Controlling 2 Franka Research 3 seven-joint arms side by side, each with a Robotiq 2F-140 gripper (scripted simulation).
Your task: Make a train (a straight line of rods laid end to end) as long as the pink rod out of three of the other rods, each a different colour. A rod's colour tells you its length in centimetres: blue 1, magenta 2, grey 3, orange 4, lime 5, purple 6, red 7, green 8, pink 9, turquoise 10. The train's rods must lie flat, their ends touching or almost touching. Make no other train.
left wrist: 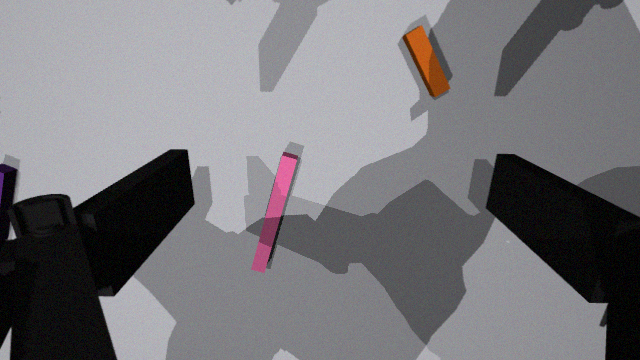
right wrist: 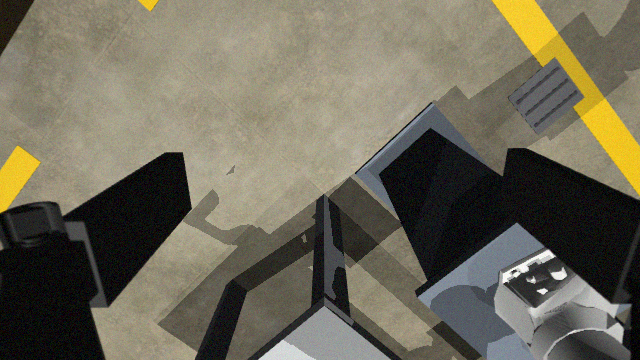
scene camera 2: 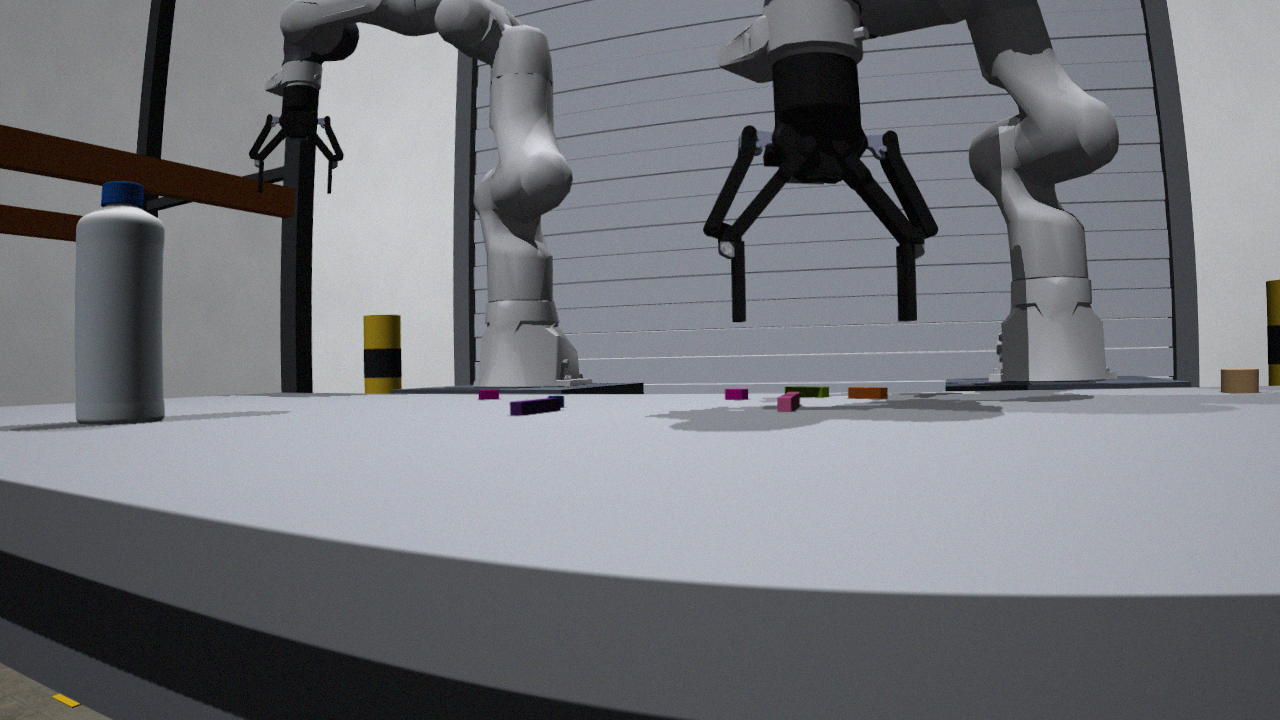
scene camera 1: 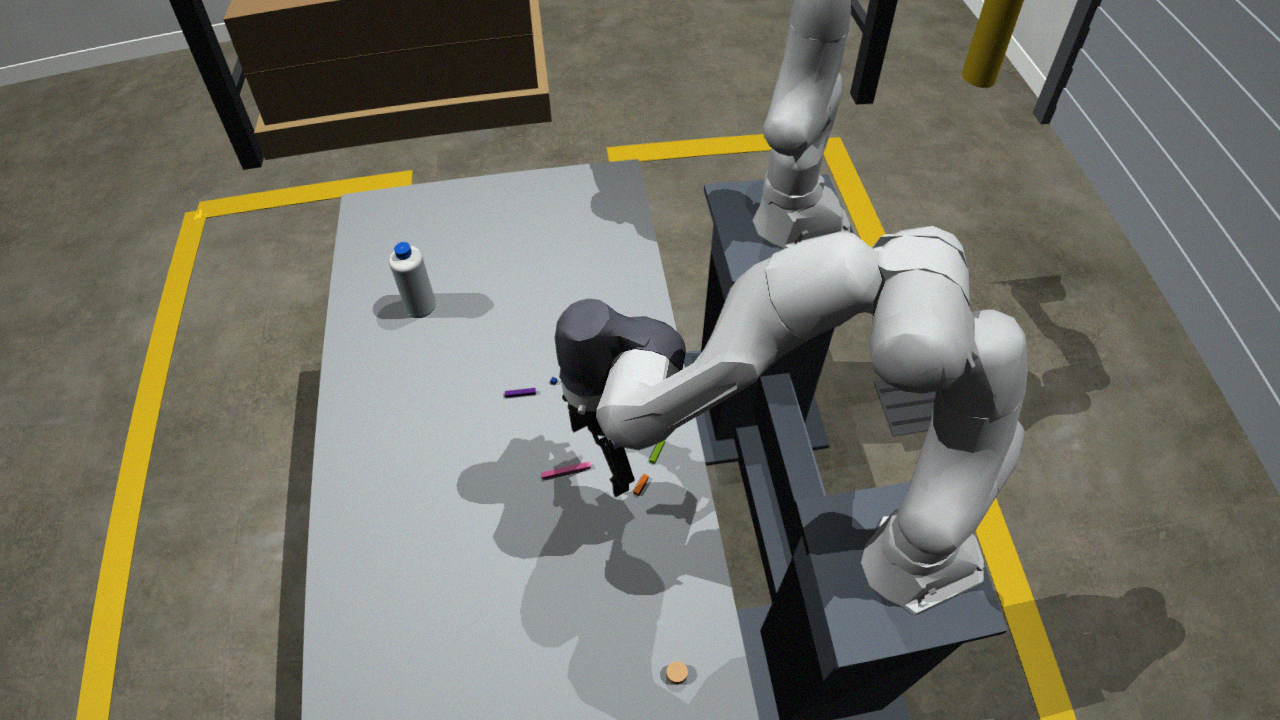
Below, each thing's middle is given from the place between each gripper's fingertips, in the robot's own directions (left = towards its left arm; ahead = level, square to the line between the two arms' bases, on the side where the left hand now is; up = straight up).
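Scene:
The orange rod (left wrist: 420,49) is 7 cm behind my left hand (scene camera 2: 825,321), 3 cm to the left of it and 7 cm below it. As for the pink rod (left wrist: 288,161), my left hand is 6 cm short of it, 2 cm to the left of it and 7 cm above it. Going by its middle, the pink rod is nearer to my left hand than to my right hand.
The pink rod is 560 mm ahead of my right hand (scene camera 2: 294,191), 1110 mm to the left of it and 410 mm below it. My right hand is also 1160 mm to the right of the orange rod, 430 mm short of it and 410 mm above it. By its middle, the orange rod is nearer to my left hand than to my right hand.

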